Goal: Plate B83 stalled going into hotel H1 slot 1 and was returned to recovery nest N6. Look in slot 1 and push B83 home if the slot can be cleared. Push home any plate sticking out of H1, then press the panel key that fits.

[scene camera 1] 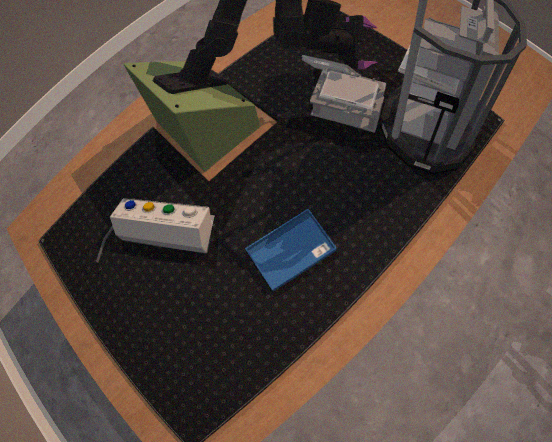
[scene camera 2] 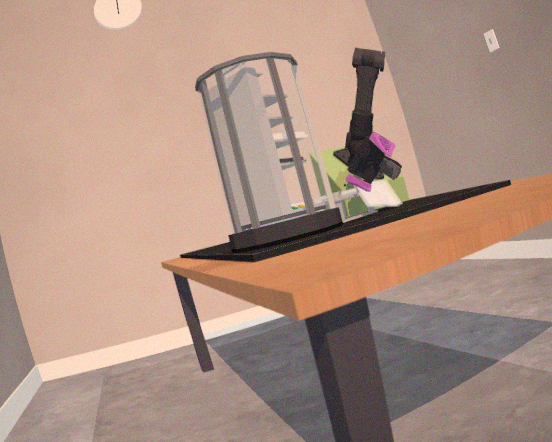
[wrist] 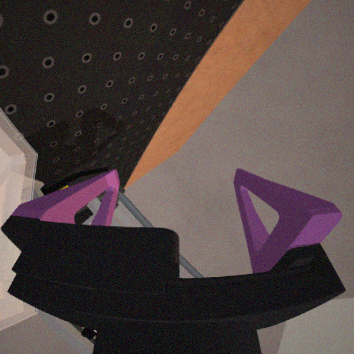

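Seen in the pictures: gripper, between the fingertips: (scene camera 1: 375, 44) (scene camera 2: 378, 173) (wrist: 176, 174); arm's base, origin of its link: (scene camera 1: 191, 81).
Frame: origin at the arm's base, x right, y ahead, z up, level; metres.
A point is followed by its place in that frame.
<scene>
My gripper (scene camera 1: 370, 44) {x -0.407, y 0.235, z -0.058 m} (scene camera 2: 371, 163) {x -0.407, y 0.235, z -0.058 m} (wrist: 176, 174) {x -0.407, y 0.235, z -0.058 m} is open and empty, its purple fingertips wide apart beside the recovery nest and hotel H1. A pale plate (scene camera 1: 350, 89) {x -0.243, y 0.268, z -0.076 m} lies on the clear nest (scene camera 1: 345, 116) {x -0.210, y 0.279, z -0.146 m}; its name cannot be read. A pale translucent panel (scene camera 1: 327, 64) {x -0.271, y 0.179, z -0.069 m} is tilted at the nest's back left. Hotel H1 (scene camera 1: 407, 75) {x -0.213, y 0.414, z 0.116 m} (scene camera 2: 287, 125) {x -0.440, y 0.452, z 0.075 m} stands beside the nest. In scene camera 2, a white plate edge (scene camera 2: 295, 136) {x -0.440, y 0.441, z 0.050 m} projects from a middle level, and a dark piece (scene camera 2: 292, 160) {x -0.334, y 0.407, z 0.015 m} shows below it. The slot 1 interior cannot be made out. The key panel (scene camera 1: 160, 232) {x 0.287, y 0.172, z -0.089 m} has blue, yellow, green and white keys.
A blue tray (scene camera 1: 292, 247) {x 0.123, y 0.390, z -0.148 m} with a small label lies on the black mat (scene camera 1: 200, 325) {x 0.375, y 0.356, z -0.151 m}. The green arm pedestal (scene camera 1: 220, 120) {x 0.027, y 0.117, z -0.034 m} stands left of the nest. A black tag (scene camera 1: 446, 102) {x -0.202, y 0.505, z 0.123 m} on a thin stem stands at H1's front. A clear body (wrist: 15, 200) {x -0.314, y 0.218, z -0.098 m} is left of the fingers.
</scene>
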